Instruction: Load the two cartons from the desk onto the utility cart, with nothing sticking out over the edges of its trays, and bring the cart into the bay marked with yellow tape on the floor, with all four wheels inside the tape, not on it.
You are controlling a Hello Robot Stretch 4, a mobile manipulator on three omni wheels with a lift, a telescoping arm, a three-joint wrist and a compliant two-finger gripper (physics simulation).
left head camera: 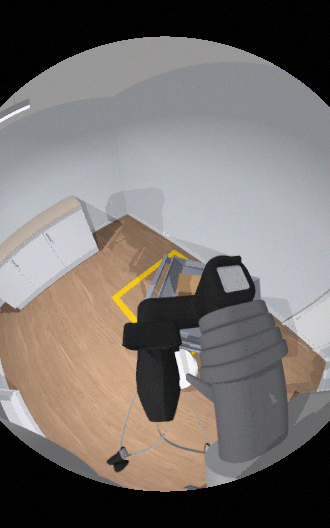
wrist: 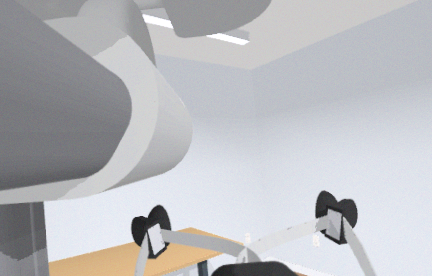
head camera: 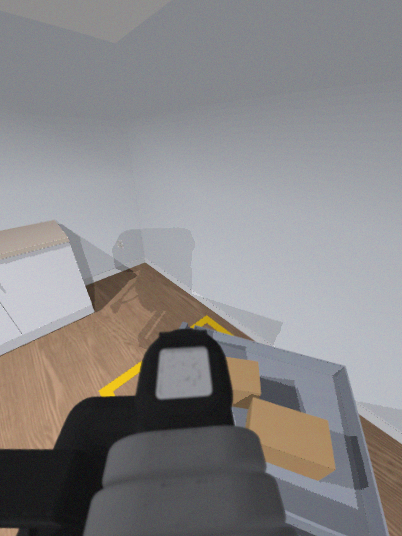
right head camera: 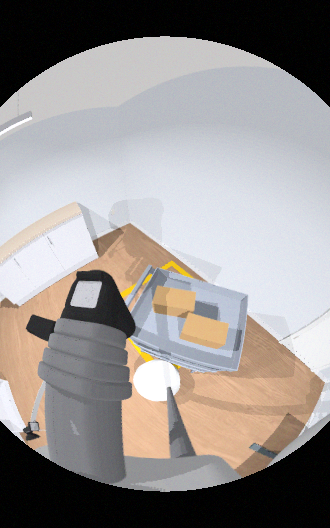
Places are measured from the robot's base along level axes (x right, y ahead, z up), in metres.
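Pixels of known places: gripper, between the fingertips: (wrist: 241, 215); robot's base, origin of its link: (right head camera: 157, 379).
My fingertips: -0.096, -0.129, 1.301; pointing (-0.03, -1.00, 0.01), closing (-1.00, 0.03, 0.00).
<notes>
Ahead of a thing's pixels: the offset from my fingertips to its top centre, as dx, dy, dz. Level surfaces: height alone.
Two brown cartons lie on the top tray of the grey-blue utility cart (head camera: 285, 352) (left head camera: 173, 275) (right head camera: 200, 287). The farther carton @(+0.229, +0.585, -0.417) (head camera: 244, 377) (left head camera: 188, 284) (right head camera: 174, 300) and the nearer carton @(+0.367, +0.407, -0.417) (head camera: 290, 440) (right head camera: 205, 330) lie inside the tray's rims in the right head view. Yellow tape (head camera: 120, 381) (left head camera: 135, 283) (right head camera: 130, 290) shows on the floor beyond and to the left of the cart. The cart's wheels are hidden, so their place relative to the tape cannot be told. My gripper (left head camera: 163, 452) (wrist: 241, 215) is open and empty, away from the cart.
A white cabinet (head camera: 40, 290) (left head camera: 60, 250) (right head camera: 60, 245) stands at the left. Walls meet in a corner behind the cart, with one wall close along its far side. A white round part (right head camera: 156, 380) of me is close to the cart's near edge. The desk @(dz -0.608) (wrist: 135, 255) shows behind the fingers.
</notes>
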